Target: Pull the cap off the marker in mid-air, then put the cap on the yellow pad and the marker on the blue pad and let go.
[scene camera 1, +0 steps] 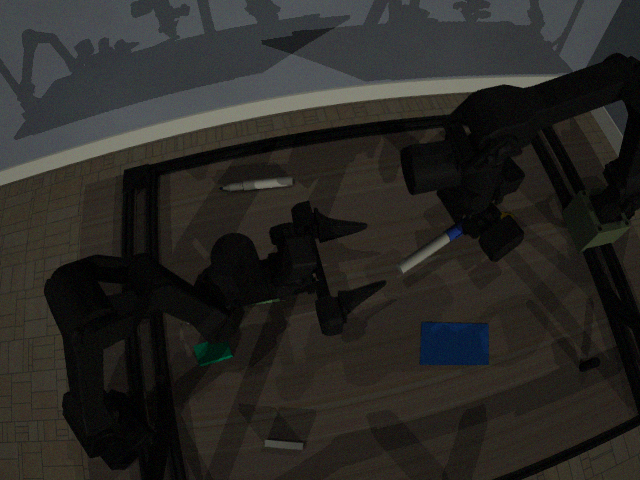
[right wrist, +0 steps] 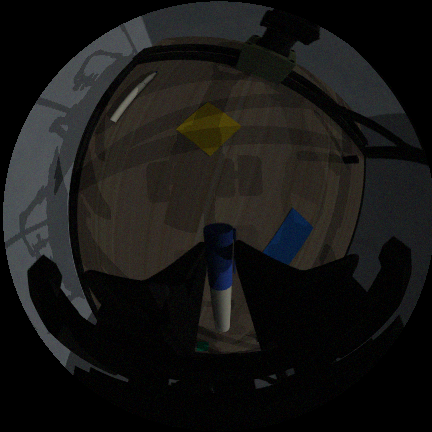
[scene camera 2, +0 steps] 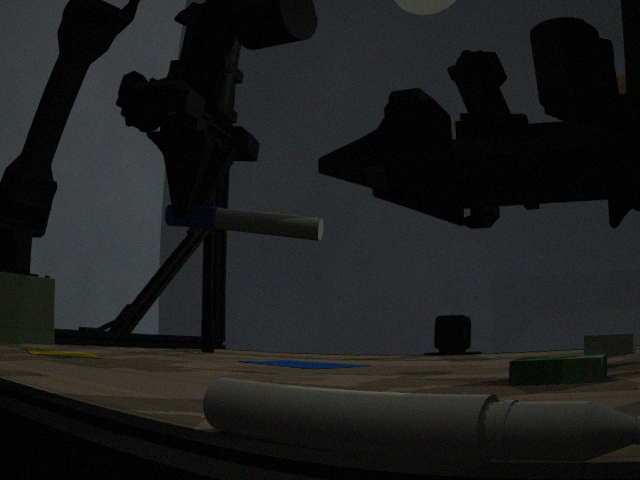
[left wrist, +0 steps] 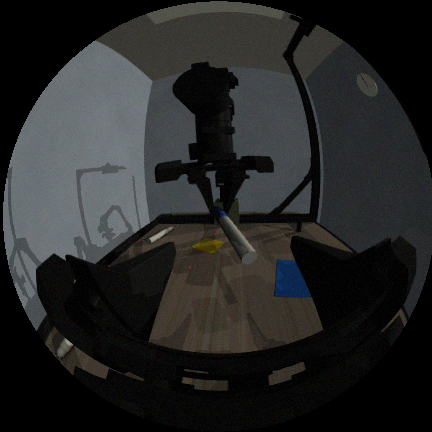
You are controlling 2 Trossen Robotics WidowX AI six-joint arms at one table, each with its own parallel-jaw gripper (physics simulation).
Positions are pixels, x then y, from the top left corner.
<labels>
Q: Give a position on a blue pad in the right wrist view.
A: At 292,233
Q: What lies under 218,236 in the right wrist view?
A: A blue cap.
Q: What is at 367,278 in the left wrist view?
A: My left gripper.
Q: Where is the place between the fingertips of my left gripper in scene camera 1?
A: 376,253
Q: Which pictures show my right gripper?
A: Scene camera 1, the right wrist view, scene camera 2 and the left wrist view: all of them.
</labels>
